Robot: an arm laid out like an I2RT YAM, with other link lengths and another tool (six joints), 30 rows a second.
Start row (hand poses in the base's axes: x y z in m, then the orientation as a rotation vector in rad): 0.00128 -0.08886 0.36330 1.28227 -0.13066 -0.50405
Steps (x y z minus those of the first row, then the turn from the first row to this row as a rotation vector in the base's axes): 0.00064 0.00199 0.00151 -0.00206 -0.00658 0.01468; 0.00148 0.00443 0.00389 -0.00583 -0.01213 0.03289; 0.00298 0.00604 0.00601 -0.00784 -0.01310 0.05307; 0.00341 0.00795 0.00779 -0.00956 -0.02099 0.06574; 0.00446 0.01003 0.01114 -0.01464 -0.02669 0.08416; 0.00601 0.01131 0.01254 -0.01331 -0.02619 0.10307; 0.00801 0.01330 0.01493 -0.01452 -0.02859 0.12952; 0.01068 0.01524 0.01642 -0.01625 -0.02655 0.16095; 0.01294 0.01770 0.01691 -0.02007 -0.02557 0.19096; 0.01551 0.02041 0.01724 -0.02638 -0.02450 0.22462; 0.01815 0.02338 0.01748 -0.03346 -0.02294 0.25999; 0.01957 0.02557 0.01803 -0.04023 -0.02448 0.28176; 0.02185 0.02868 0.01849 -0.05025 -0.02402 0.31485; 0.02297 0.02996 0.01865 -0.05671 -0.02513 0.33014
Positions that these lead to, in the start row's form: 0.00192 -0.08687 0.36481 1.28212 -0.12716 -0.48704; 0.00276 -0.08443 0.36719 1.27999 -0.12092 -0.46747; 0.00426 -0.08282 0.36931 1.27828 -0.10919 -0.44933; 0.00469 -0.08091 0.37109 1.27862 -0.10800 -0.43327; 0.00574 -0.07883 0.37444 1.27502 -0.10208 -0.41330; 0.00729 -0.07755 0.37584 1.27598 -0.08917 -0.39757; 0.00929 -0.07556 0.37823 1.27499 -0.07444 -0.37326; 0.01196 -0.07362 0.37972 1.27206 -0.05299 -0.34744; 0.01422 -0.07116 0.38021 1.26722 -0.03388 -0.32195; 0.01679 -0.06845 0.38054 1.25961 -0.01303 -0.29316; 0.01943 -0.06548 0.38078 1.25081 0.00906 -0.26317; 0.02085 -0.06329 0.38133 1.24359 0.01996 -0.24292; 0.02313 -0.06018 0.38179 1.23198 0.03884 -0.21398; 0.02425 -0.05890 0.38195 1.22512 0.04600 -0.19963
